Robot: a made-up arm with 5 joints. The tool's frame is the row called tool.
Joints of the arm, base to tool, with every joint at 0 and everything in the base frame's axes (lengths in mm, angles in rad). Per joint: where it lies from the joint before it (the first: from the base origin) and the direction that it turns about. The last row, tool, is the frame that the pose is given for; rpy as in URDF.
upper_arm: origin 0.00 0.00 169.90 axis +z
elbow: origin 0.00 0.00 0.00 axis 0 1 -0.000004
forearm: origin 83.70 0.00 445.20 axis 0 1 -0.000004
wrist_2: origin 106.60 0.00 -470.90 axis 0 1 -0.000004
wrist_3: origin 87.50 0.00 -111.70 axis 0 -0.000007 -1
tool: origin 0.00 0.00 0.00 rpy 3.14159 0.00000 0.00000
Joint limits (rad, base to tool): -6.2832..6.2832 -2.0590..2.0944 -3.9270..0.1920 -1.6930..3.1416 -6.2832..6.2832
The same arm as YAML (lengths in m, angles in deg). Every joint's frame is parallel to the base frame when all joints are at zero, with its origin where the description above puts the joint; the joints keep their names.
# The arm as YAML. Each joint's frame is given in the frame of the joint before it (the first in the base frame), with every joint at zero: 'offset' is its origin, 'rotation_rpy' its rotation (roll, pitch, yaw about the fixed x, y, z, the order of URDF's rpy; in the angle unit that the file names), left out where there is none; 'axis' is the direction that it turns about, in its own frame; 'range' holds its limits. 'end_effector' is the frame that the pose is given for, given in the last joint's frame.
length_unit: m
angle_unit: deg
chain:
  - id: upper_arm
    offset: [0.0, 0.0, 0.1699]
    axis: "+z"
    range: [-360.0, 360.0]
  - id: elbow
    offset: [0.0, 0.0, 0.0]
    axis: "+y"
    range: [-117.97, 120.0]
  - id: forearm
    offset: [0.0837, 0.0, 0.4452]
    axis: "+y"
    range: [-225.0, 11.0]
  - id: wrist_2
    offset: [0.1066, 0.0, -0.4709]
    axis: "+y"
    range: [-97.0, 180.0]
  - id: wrist_3
    offset: [0.0875, 0.0, -0.1117]
    axis: "-z"
    range: [-360.0, 360.0]
end_effector:
  offset: [0.0, 0.0, 0.0]
  rotation_rpy: [180.0, 0.0, 0.0]

